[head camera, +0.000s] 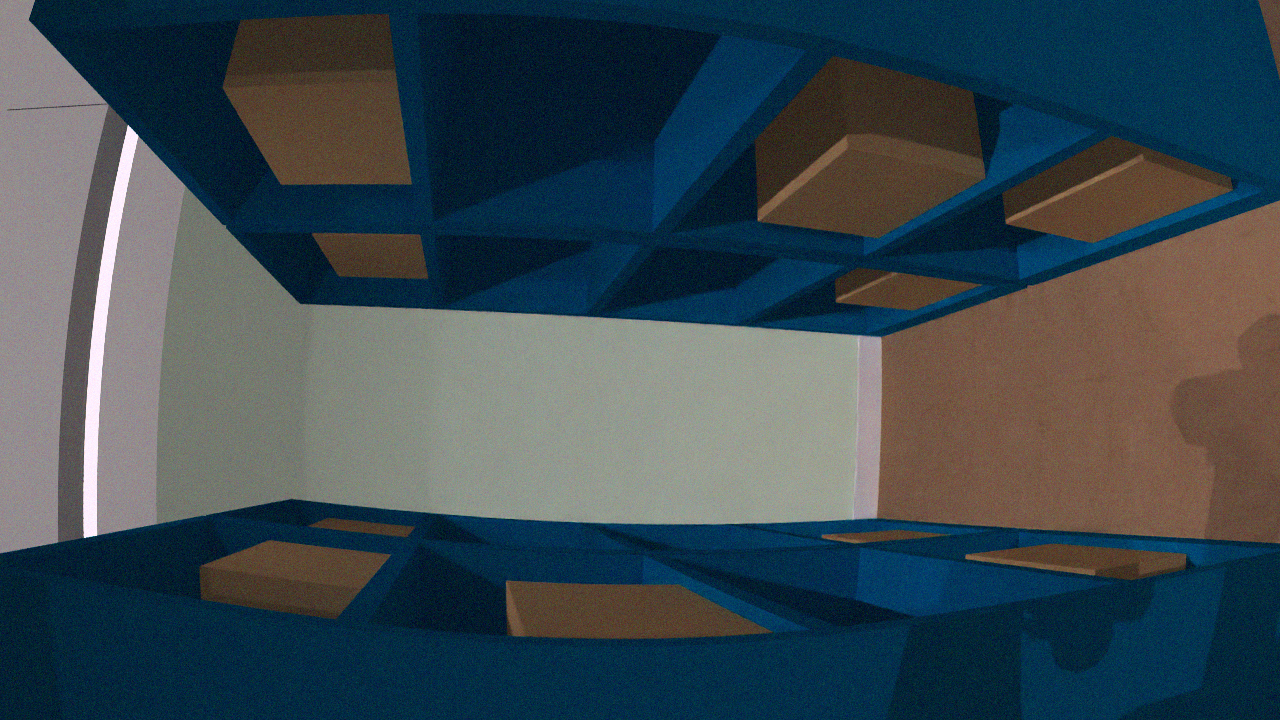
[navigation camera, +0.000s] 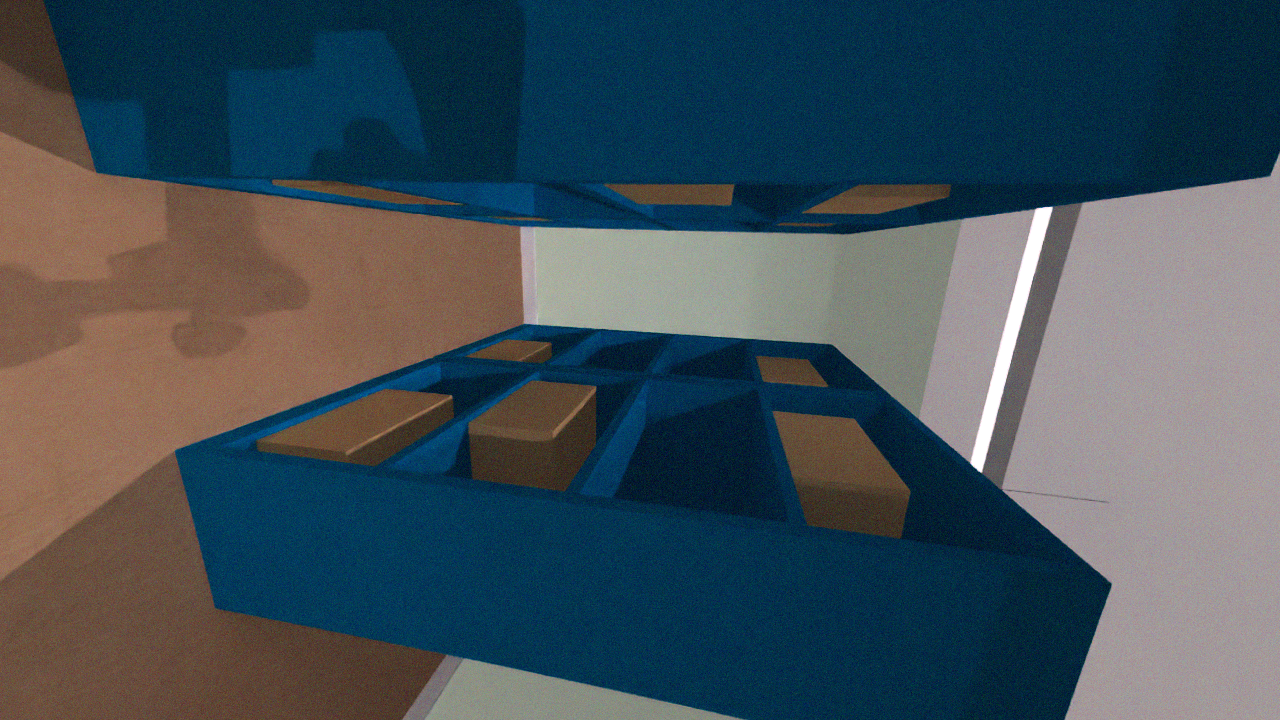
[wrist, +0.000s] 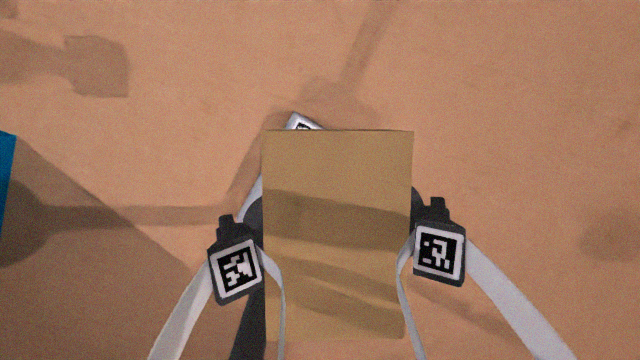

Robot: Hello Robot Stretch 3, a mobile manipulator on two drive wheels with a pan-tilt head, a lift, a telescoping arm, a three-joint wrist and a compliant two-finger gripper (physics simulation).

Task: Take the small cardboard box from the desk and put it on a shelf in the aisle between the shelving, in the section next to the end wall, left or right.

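Frame: origin at the robot's base, x back, y right, z up, level; centimetres.
Where they show: gripper, fingertip midpoint: (wrist: 330,213).
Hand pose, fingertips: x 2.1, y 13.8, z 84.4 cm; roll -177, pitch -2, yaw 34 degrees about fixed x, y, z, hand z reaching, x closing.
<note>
Things, the pixels of their top centre, and the offset from my fingertips. "*": a spot on its surface instead. Level surfaces: height alone.
- small cardboard box at its top centre: (wrist: 338,245) dx -0.1, dy +0.1, dz +4.9 cm
- left unit at a spot on its surface: (head camera: 447,680) * dx -74.7, dy -47.3, dz +49.5 cm
- brown floor at its surface level: dz -84.4 cm
- bright light strip at a spot on its surface: (head camera: 102,358) * dx -149.7, dy -28.3, dz +123.2 cm
The small cardboard box (wrist: 338,235) is between the two fingers in the wrist view, above the brown floor. My gripper (wrist: 330,213) is shut on it, a dark fingertip pad against each side. In the sideways head view the right shelving unit (head camera: 1074,53) (navigation camera: 626,582) is at the top and the left unit (head camera: 447,680) (navigation camera: 760,89) at the bottom. The pale end wall (head camera: 581,420) (navigation camera: 671,282) closes the aisle. In the right unit's far section, the two middle shelves look empty; its top and lowest shelves hold boxes. The desk does not show.
More cardboard boxes (head camera: 868,170) (head camera: 295,573) (navigation camera: 537,420) stand in the near sections. The brown floor (head camera: 1029,385) (navigation camera: 402,286) (wrist: 525,90) carries robot shadows. A blue unit edge (wrist: 5,170) is at the wrist view's left border. A bright light strip (head camera: 102,358) (navigation camera: 1011,340) runs overhead.
</note>
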